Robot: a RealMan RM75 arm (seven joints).
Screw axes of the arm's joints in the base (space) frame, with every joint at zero. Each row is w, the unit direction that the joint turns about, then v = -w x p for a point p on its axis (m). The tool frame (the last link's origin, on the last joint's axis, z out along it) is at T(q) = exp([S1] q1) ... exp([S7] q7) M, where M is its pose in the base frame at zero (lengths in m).
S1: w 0 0 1 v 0.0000 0.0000 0.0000
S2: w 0 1 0 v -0.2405 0.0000 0.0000
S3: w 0 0 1 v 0.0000 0.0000 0.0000
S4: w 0 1 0 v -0.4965 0.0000 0.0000
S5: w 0 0 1 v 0.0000 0.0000 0.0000
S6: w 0 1 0 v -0.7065 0.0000 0.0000
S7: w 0 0 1 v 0.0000 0.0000 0.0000
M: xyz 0.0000 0.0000 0.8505 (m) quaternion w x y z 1 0 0 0
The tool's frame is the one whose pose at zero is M.
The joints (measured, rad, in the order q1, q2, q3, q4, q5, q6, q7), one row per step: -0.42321, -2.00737, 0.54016, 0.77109, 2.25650, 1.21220, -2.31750; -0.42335, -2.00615, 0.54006, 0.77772, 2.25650, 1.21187, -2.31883; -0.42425, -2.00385, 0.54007, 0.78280, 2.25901, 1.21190, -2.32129; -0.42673, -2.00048, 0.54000, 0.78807, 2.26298, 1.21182, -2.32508; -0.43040, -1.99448, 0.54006, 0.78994, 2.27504, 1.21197, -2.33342; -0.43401, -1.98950, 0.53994, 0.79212, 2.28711, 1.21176, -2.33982; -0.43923, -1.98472, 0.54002, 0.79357, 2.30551, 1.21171, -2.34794; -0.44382, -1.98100, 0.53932, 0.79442, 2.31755, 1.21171, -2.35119; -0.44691, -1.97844, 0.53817, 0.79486, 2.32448, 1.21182, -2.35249; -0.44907, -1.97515, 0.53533, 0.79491, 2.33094, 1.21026, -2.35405
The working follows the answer.
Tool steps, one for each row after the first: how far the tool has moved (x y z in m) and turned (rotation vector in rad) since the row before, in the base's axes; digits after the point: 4 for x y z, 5 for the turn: 0.0003, 0.0009, 0.0022, 0.00465, 0.00501, -0.00206; 0.0001, 0.0008, 0.0022, 0.00235, 0.00578, -0.00081; 0.0003, 0.0014, 0.0027, 0.00228, 0.00708, -0.00102; -0.0007, 0.0010, 0.0027, -0.00340, 0.00980, 0.00481; -0.0006, 0.0010, 0.0024, -0.00338, 0.01051, 0.00355; -0.0007, 0.0010, 0.0019, -0.00782, 0.01325, 0.00526; -0.0002, 0.0011, 0.0016, -0.00456, 0.01018, 0.00112; -0.0001, 0.0008, 0.0012, -0.00200, 0.00621, 0.00008; -0.0007, 0.0006, 0.0019, 0.00116, 0.00639, 0.00241
Tool pose at each row, in the base's axes (x y z in m, rotation vector in rad; rounded; the steps above come from the unrounded poses): -0.3720, 0.3336, 0.0730, -1.79429, -1.74041, -0.49959; -0.3717, 0.3345, 0.0752, -1.79282, -1.73283, -0.49918; -0.3716, 0.3353, 0.0774, -1.79170, -1.72701, -0.49571; -0.3713, 0.3367, 0.0801, -1.79076, -1.72017, -0.49102; -0.3720, 0.3377, 0.0829, -1.78816, -1.71926, -0.47681; -0.3726, 0.3387, 0.0853, -1.78665, -1.71678, -0.46247; -0.3732, 0.3397, 0.0871, -1.78643, -1.71608, -0.44132; -0.3734, 0.3408, 0.0887, -1.78790, -1.71234, -0.42746; -0.3734, 0.3416, 0.0900, -1.78879, -1.70915, -0.41989; -0.3742, 0.3421, 0.0918, -1.78524, -1.70620, -0.41363

